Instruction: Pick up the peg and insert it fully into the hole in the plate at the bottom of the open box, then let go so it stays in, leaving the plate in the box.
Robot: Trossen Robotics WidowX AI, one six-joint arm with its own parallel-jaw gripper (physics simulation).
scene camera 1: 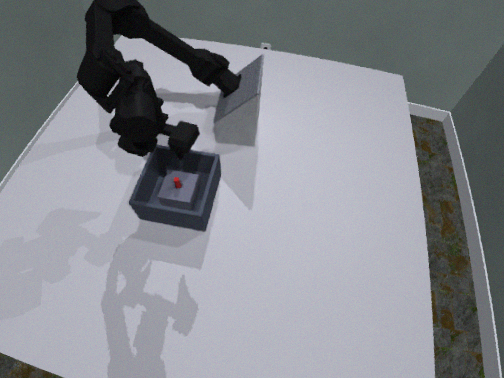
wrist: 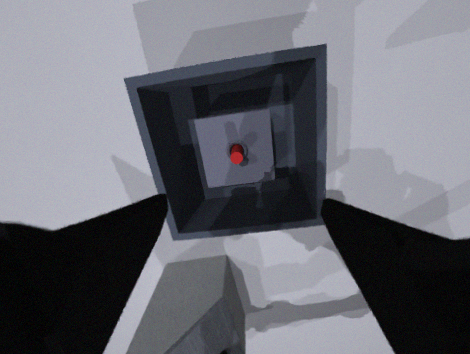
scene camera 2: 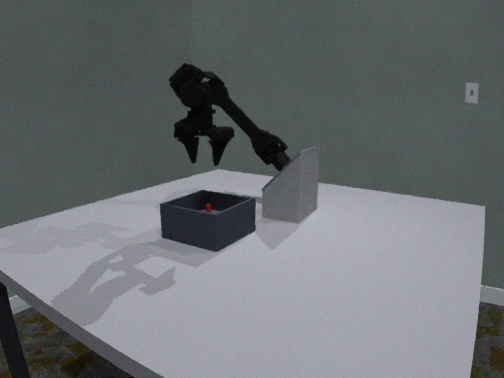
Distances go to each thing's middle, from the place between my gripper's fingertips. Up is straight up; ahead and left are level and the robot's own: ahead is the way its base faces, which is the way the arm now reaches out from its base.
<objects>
The dark blue-grey box (scene camera 2: 182, 220) is 1 cm to the left of my hand and 15 cm below it. The rest, counted from my hand: pale square plate (scene camera 1: 184, 197) 1 cm to the left, 17 cm below.
</objects>
